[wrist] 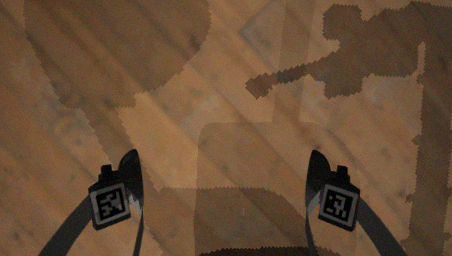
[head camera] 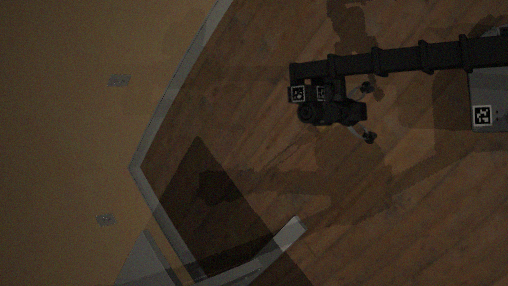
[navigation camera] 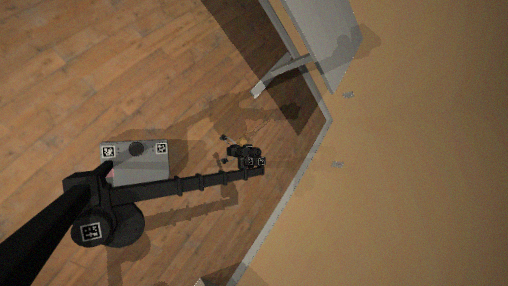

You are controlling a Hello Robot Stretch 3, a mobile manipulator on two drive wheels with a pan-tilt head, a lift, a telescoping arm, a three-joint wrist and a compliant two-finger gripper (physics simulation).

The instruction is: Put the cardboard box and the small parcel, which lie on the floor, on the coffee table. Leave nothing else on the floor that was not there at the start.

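Seen in the pictures: gripper, between the fingertips: (wrist: 224, 169) (head camera: 371, 112) (navigation camera: 222, 149); robot's base, origin of its link: (navigation camera: 136, 148).
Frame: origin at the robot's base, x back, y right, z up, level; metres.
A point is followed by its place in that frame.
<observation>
My gripper (head camera: 368, 112) @(x 0.022, y 0.446, z 0.305 m) (navigation camera: 224, 149) @(x 0.022, y 0.446, z 0.305 m) (wrist: 224, 169) @(x 0.022, y 0.446, z 0.305 m) is open and empty, with its fingers spread wide above the wooden floor. In the wrist view bare floor and shadows show between the fingers. A small yellowish sliver, apparently the small parcel (head camera: 324, 128) @(x -0.022, y 0.749, z 0.048 m) (navigation camera: 242, 142) @(x 0.004, y 0.750, z 0.050 m), shows at the edge of the wrist assembly in the head and navigation views. Most of it is hidden under the wrist, and it lies to the side of the space between the fingers. The small parcel does not show in the wrist view. The cardboard box does not show in any view.
My arm (head camera: 400, 61) @(x 0.099, y 0.234, z 0.658 m) (navigation camera: 190, 185) @(x 0.105, y 0.150, z 0.660 m) is extended from above the grey base (head camera: 487, 90) @(x 0.073, y 0.109, z 0.160 m) (navigation camera: 150, 167) @(x 0.104, y 0.065, z 0.160 m). A grey-white piece of furniture (head camera: 140, 265) (navigation camera: 325, 40) stands by the wall; I cannot tell if it is the coffee table. A pale baseboard (head camera: 159, 112) @(x 0.109, y 1.753, z 0.057 m) (navigation camera: 295, 185) @(x 0.480, y 1.358, z 0.075 m) edges the floor.
</observation>
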